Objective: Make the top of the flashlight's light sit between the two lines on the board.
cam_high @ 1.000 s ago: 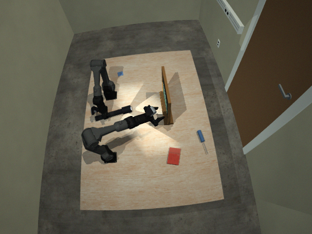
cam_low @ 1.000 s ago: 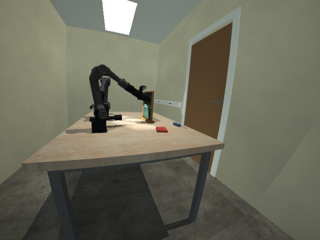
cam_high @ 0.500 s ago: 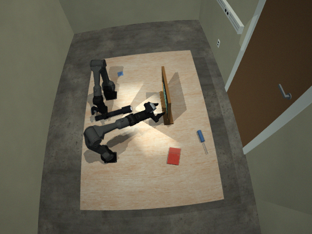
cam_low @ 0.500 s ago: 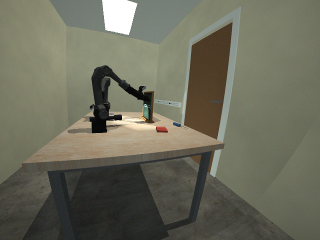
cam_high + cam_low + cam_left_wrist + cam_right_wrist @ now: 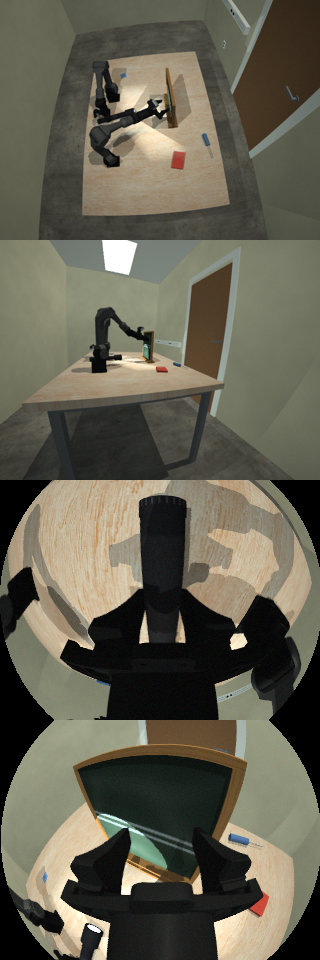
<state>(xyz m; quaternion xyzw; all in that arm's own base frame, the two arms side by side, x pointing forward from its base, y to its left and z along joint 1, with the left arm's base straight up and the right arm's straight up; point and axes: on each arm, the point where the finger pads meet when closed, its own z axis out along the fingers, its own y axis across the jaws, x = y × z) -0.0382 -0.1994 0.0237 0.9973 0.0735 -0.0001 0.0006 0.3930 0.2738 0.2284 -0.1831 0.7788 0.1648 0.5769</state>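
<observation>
Right now my right hand is 35 cm past the black flashlight, 8 cm to the right of it and 20 cm above it. The rest, counted from my right hand: blue-handled screwdriver (28 cm ahead, 23 cm to the right, 21 cm below); red block (6 cm ahead, 31 cm to the right, 22 cm below); framed board (5 cm ahead, 9 cm to the left, 7 cm below).
My left hand is 8 cm short of the black flashlight and 1 cm to the right of it. The rest, counted from my left hand: blue-handled screwdriver 71 cm ahead, 30 cm to the right, 1 cm below; red block 48 cm ahead, 37 cm to the right, 2 cm below; framed board 47 cm ahead, 13 cm above, 3 cm to the left.
</observation>
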